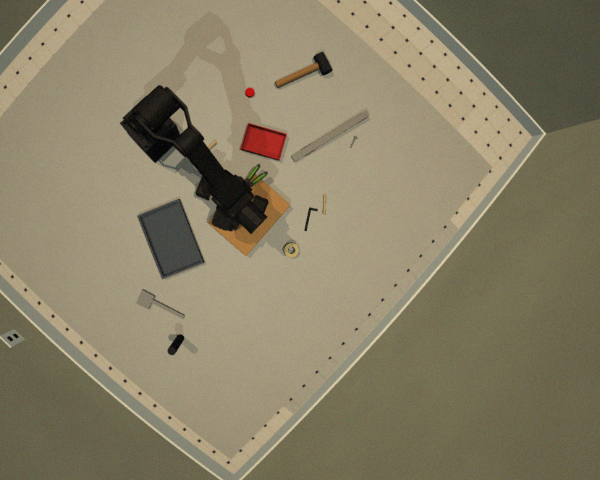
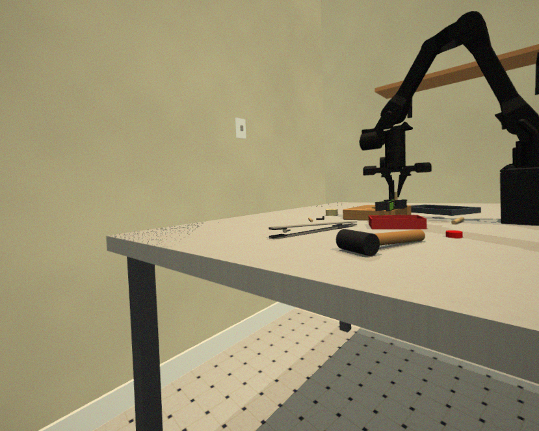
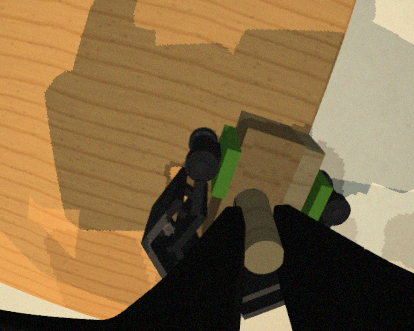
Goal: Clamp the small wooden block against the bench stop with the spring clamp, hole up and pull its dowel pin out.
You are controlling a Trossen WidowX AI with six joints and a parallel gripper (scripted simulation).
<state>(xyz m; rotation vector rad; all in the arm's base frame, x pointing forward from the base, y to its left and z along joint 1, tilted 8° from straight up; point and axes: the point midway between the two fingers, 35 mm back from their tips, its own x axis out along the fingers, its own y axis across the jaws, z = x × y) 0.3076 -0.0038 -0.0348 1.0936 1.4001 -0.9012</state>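
The dowel pin lies 40 mm below my hand. Round my hand: small wooden block (60 mm below); then wooden board (90 mm below, 60 mm ahead, 10 mm to the right); then bench stop (60 mm below, 10 mm to the right, 10 mm behind).
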